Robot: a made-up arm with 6 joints. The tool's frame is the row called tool.
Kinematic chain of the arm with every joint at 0, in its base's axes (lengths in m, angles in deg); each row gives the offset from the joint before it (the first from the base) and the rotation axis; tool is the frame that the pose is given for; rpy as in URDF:
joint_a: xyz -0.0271 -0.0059 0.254 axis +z
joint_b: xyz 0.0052 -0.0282 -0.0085 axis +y
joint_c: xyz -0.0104 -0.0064 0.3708 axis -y
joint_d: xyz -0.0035 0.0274 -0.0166 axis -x
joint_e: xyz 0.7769 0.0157 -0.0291 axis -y
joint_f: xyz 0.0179 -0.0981 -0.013 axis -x
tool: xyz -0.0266 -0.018 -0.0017 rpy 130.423 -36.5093 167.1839
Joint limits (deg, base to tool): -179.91..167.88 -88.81..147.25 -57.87..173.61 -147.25..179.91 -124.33..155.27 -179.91..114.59
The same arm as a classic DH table. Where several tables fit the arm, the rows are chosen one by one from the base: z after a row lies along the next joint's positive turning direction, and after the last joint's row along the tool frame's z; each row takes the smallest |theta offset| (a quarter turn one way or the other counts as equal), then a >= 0, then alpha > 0; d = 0 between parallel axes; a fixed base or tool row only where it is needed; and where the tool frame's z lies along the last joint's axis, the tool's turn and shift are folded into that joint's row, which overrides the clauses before.
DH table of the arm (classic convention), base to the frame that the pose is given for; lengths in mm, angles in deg. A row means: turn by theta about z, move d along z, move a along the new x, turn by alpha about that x. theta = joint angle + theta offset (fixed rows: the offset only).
base (fixed): a -27.7; alpha 0; d 0; theta0 12.28
joint_a: a 5.2; alpha -90; d 245.5; theta0 -12.28
joint_b: a -370.9; alpha 180; d 0; theta0 88.39
joint_c: a 16.6; alpha 90; d 7.2; theta0 -1.61
joint_d: a 29.1; alpha -90; d -773.4; theta0 0
joint_e: a 13; alpha 90; d 82.4; theta0 0
joint_f: a 11; alpha 78.04; d 11.7; theta0 32.19
tool (fixed): a 0; alpha 0; d -14.6; theta0 126.76
Joint limits (deg, base to tool): -179.91..167.88 -88.81..147.25 -57.87..173.61 -147.25..179.91 -124.33..155.27 -179.91..114.59

